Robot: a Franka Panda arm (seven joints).
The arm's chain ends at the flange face. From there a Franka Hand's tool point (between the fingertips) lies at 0.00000 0.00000 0.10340 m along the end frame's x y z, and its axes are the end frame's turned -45 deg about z.
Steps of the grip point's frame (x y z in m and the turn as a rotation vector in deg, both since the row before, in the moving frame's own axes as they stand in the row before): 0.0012 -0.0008 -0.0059 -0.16 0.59 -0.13; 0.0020 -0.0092 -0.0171 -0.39 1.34 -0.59; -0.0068 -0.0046 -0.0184 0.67 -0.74 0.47; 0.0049 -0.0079 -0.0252 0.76 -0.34 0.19
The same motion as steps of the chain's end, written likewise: -0.0007 -0.0009 -0.0059 0.30 0.53 -0.13; -0.0073 -0.0067 -0.0171 0.67 1.22 -0.59; -0.0063 0.0015 -0.0184 -0.05 -1.00 0.47; -0.0007 -0.0085 -0.0252 0.30 -0.78 0.19
